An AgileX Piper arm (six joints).
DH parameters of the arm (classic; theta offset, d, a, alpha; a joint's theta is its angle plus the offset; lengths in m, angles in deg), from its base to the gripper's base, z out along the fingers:
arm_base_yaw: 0 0.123 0 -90
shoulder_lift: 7.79 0 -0.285 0
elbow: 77.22 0 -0.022 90
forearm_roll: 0 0.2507 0 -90
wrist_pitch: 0 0 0 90
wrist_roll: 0 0.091 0 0
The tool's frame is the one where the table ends.
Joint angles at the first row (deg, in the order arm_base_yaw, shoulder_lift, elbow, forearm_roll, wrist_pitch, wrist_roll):
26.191, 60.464, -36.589, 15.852, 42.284, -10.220
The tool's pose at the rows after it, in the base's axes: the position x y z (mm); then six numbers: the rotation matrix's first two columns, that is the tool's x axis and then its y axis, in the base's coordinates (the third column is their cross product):
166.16 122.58 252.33 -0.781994 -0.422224 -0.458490 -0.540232 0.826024 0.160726
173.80 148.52 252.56 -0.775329 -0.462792 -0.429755 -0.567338 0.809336 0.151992
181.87 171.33 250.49 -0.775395 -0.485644 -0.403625 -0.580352 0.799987 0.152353
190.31 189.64 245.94 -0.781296 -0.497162 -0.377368 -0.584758 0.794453 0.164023
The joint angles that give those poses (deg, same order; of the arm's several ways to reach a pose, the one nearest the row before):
32.727, 66.061, -41.115, 12.415, 42.788, -5.261
37.892, 71.352, -45.353, 9.700, 43.040, -0.707
41.175, 76.364, -49.275, 8.502, 43.286, 2.167
42.811, 80.887, -52.576, 8.993, 43.487, 3.075

